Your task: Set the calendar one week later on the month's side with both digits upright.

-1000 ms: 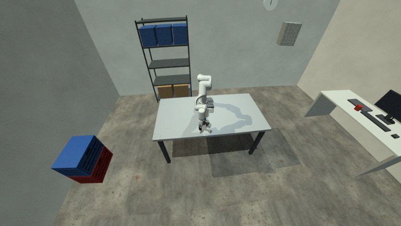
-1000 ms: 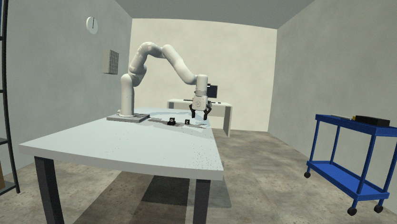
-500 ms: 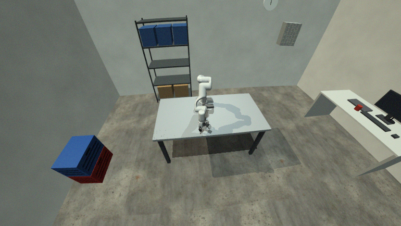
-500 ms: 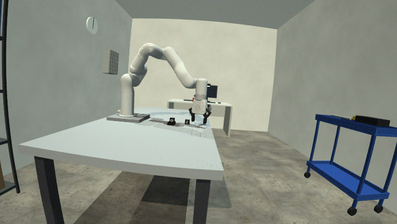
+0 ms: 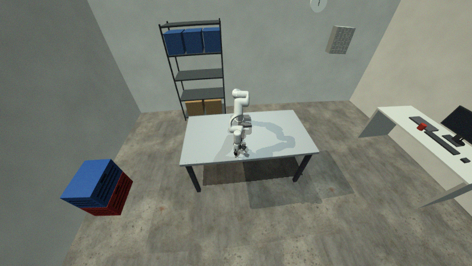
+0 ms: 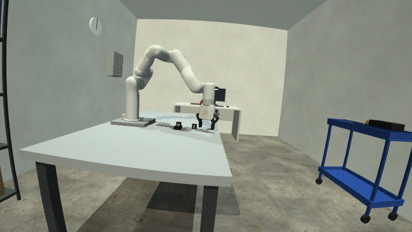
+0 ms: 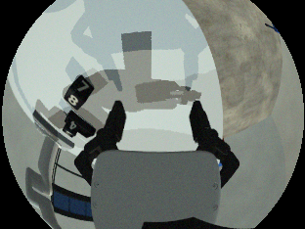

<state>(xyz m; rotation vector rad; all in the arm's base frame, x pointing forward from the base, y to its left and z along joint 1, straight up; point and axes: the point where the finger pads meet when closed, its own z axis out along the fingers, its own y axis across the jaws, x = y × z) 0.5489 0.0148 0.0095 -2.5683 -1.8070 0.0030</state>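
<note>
Now: the cube 100 mm behind my hand, 60 mm to the left of it and 20 mm below it.
</note>
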